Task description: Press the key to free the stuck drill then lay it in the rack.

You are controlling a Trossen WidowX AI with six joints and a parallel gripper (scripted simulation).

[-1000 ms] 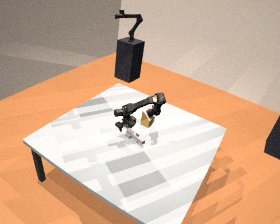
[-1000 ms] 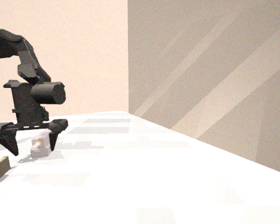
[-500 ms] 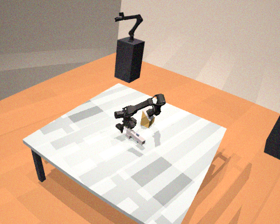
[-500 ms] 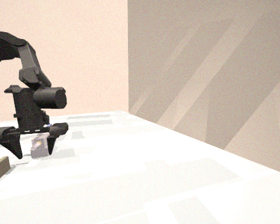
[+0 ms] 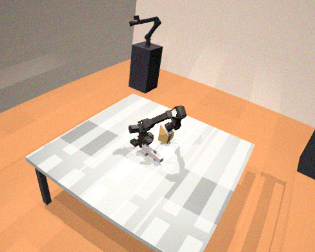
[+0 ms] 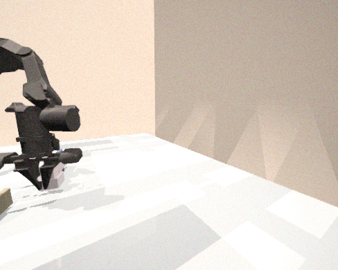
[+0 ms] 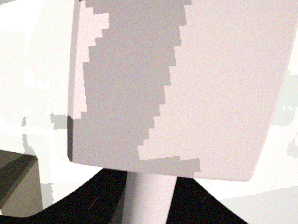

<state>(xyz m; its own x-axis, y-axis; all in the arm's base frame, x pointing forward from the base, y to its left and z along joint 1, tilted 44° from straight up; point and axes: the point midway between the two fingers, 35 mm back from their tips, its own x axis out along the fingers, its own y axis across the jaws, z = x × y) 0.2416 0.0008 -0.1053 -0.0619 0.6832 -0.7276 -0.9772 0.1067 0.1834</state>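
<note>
My gripper tip is now 50 mm to the right of the drill, 30 mm below it and 10 mm short of it. The rest, counted from my gripper tip: blue key: 140 mm to the left, 30 mm ahead, 30 mm above; then rack: 80 mm behind, 40 mm to the right.
</note>
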